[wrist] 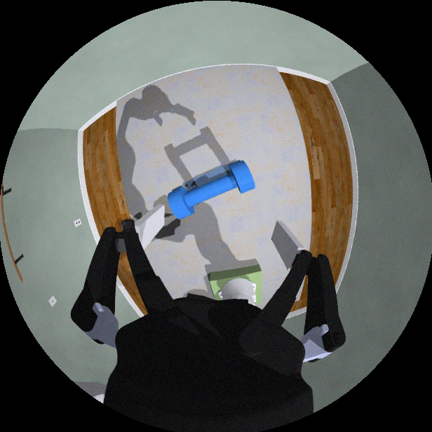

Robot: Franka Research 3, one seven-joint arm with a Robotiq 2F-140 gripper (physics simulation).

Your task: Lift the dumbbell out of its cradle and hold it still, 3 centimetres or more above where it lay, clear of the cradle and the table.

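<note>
The blue dumbbell point(211, 191) lies slantwise near the middle of the wrist view, its left end lower in the picture than its right. The dark blue cradle point(211, 175) shows in part just above the bar; the dumbbell hides most of it, so how the bar rests in it is hard to see. My gripper point(219, 222) is wide open with nothing between its fingers. In the picture, the dumbbell lies above the gap between the fingertips, with its left end close to the left fingertip. The height between gripper and dumbbell cannot be told.
The pale mottled table point(265, 125) lies under the cradle, with shadows of the arm and cradle on it. A green block point(257, 279) with the white robot base point(237, 290) stands at the lower middle. Wooden floor point(325, 150) shows on both sides, with green walls beyond.
</note>
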